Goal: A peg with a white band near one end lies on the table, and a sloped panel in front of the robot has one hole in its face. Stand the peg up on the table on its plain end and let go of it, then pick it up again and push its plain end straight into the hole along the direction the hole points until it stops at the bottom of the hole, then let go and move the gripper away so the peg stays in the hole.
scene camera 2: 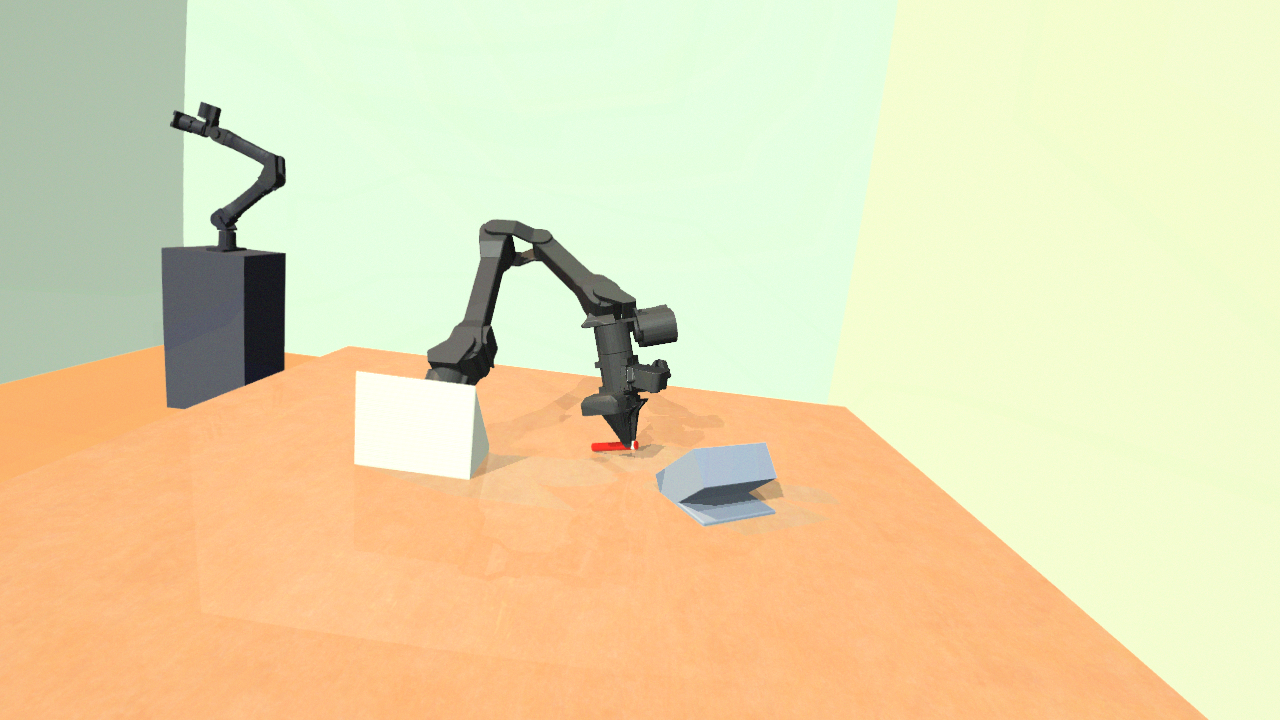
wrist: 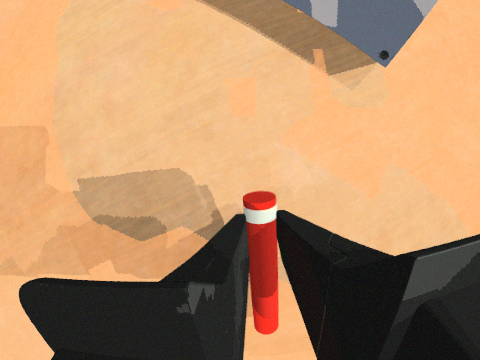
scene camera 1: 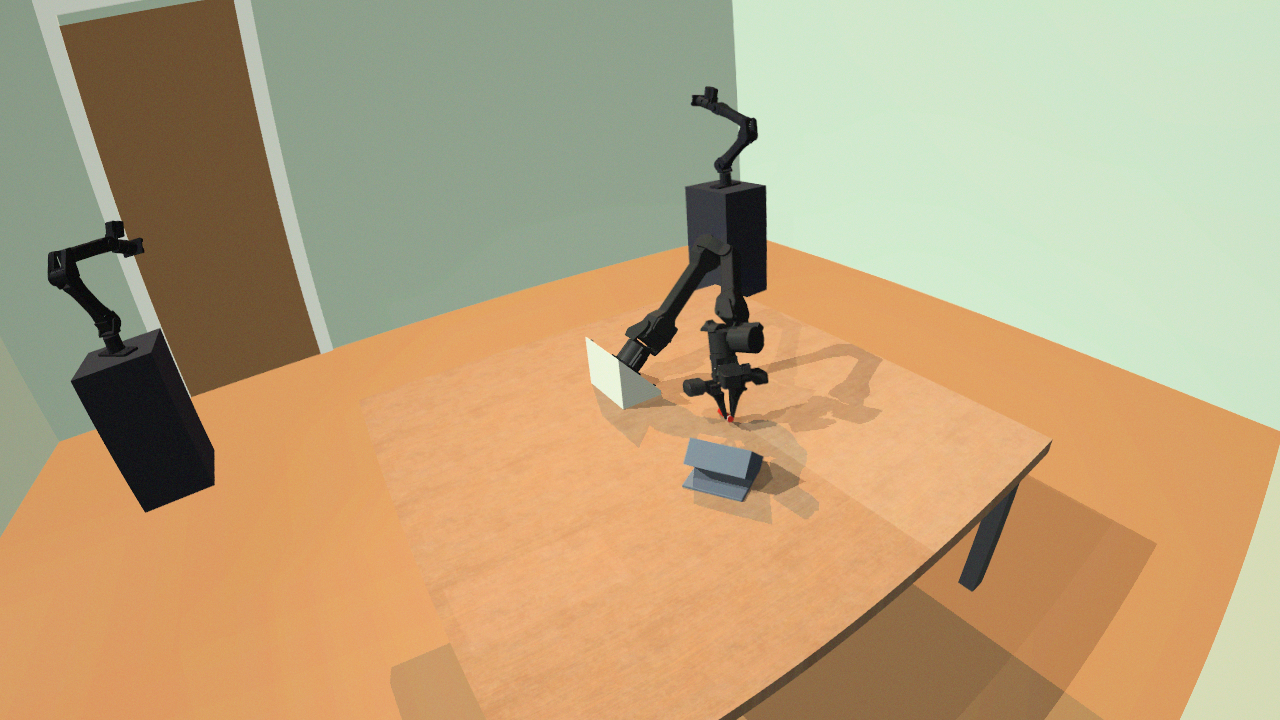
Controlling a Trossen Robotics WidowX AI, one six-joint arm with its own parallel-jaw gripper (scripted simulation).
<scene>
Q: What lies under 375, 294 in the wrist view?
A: My gripper.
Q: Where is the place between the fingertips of my gripper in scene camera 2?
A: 630, 445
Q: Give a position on a red peg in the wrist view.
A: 260, 206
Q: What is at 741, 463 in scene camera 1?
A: A grey-blue sloped panel.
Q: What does my gripper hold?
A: A red peg.
</scene>
